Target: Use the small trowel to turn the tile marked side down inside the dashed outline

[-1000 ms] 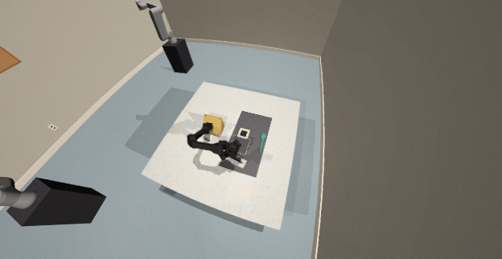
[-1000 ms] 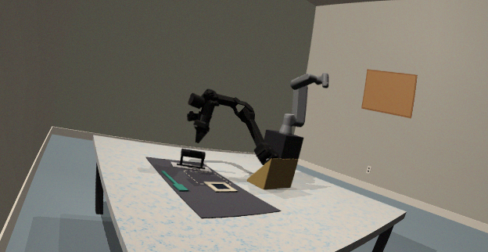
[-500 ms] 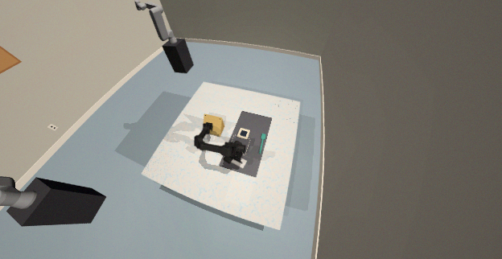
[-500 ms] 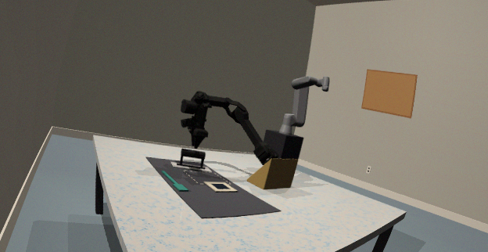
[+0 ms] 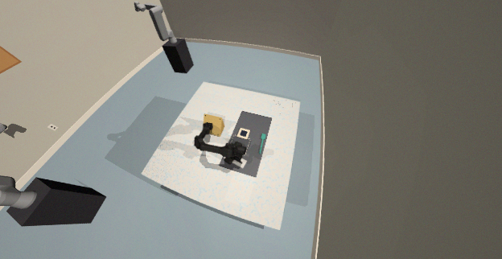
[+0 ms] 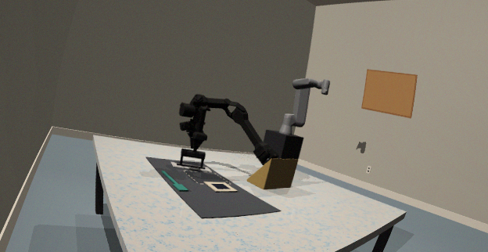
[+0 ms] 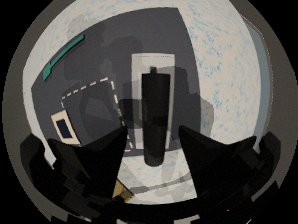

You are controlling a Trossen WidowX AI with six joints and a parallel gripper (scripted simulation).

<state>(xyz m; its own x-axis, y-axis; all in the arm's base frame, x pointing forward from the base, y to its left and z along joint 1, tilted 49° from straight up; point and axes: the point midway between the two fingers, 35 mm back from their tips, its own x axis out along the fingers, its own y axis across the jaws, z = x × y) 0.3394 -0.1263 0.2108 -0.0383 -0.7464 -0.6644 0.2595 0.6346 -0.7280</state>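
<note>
Now: the dark mat 60 mm ahead of my gripper tip, 220 mm to the left of it and 110 mm below it. From my gripper tip the other things lie so: green trowel (200 mm ahead, 230 mm to the left, 90 mm below); then square tile (270 mm to the left, 90 mm below).
</note>
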